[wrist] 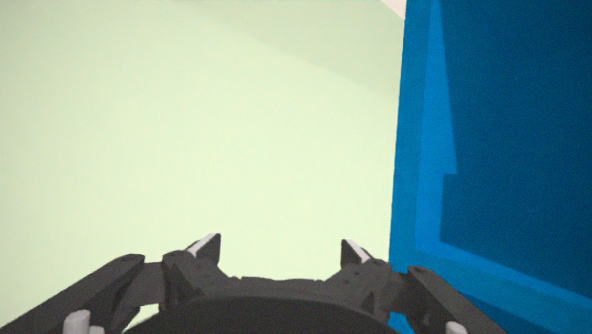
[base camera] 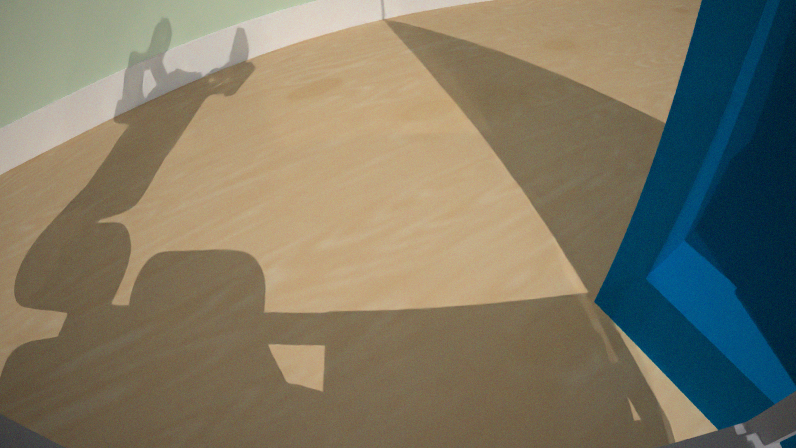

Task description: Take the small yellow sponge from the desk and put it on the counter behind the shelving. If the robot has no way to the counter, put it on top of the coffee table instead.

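Frame: origin at the arm's base, x ahead, y left, z up, level; millimetres.
Seen in the pictures: gripper, fingertip midpoint: (wrist: 281,249).
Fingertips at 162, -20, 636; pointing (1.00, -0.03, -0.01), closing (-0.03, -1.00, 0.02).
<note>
A point is followed by its place in that frame, as x, y, z.
My gripper (wrist: 281,249) @(162, -20, 636) is open and empty at the bottom of the wrist view, with a pale green wall beyond its fingertips. A large blue piece of furniture (base camera: 626,267) @(323, -202, -327) (wrist: 406,150) @(321, -204, 736) with a raised edge around a recessed dark blue panel stands at the right in both views. In the wrist view it is just to the right of the right finger. I cannot tell whether it is the shelving. The yellow sponge, the desk, the counter and the coffee table cannot be made out in either view.
The light wooden floor (base camera: 356,194) @(511, 47, -396) stretches to the green wall (base camera: 66,44) @(812, 636, -207) (wrist: 200,150) @(980, 348, 750) with its white baseboard (base camera: 311,27) @(1062, 178, -369). The arm's shadow lies across the floor and up the wall at the left. The blue furniture's lower corner is close to the base at the right.
</note>
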